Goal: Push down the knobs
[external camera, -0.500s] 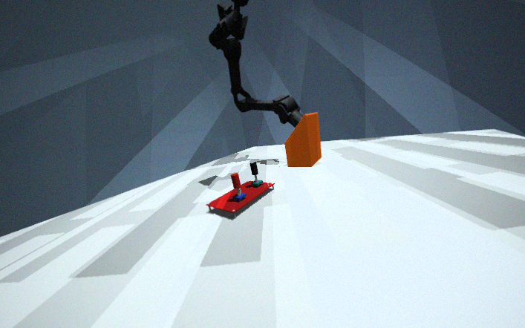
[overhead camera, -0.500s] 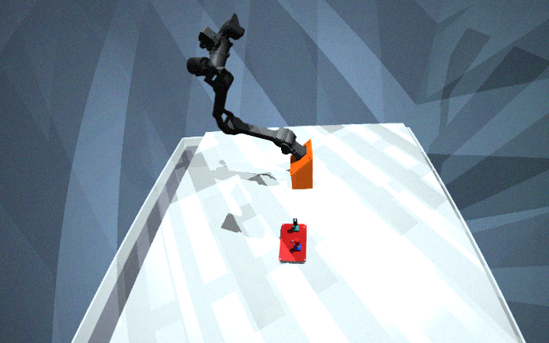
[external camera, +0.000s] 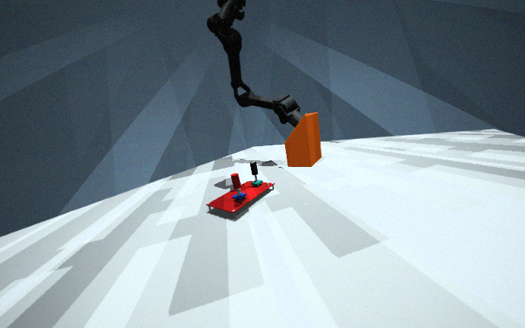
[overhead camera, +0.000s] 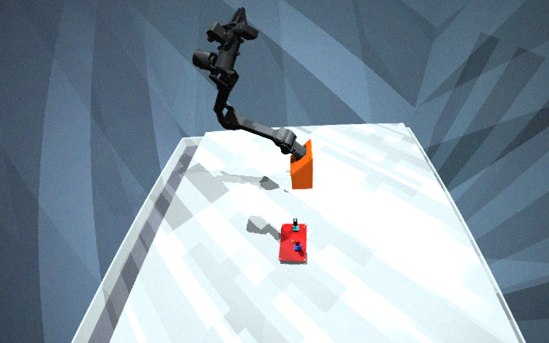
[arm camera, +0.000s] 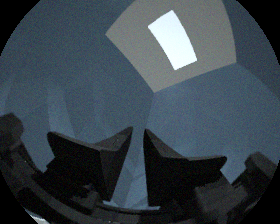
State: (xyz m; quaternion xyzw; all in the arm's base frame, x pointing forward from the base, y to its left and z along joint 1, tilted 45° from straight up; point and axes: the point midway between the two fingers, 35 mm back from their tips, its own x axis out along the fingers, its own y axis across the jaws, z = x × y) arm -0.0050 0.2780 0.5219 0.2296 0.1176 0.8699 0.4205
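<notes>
The teal potentiometer lies 320 mm ahead of my gripper tip, 130 mm to the left of it and 690 mm below it. Round my gripper tip: blue potentiometer (410 mm ahead, 140 mm to the left, 690 mm below).
</notes>
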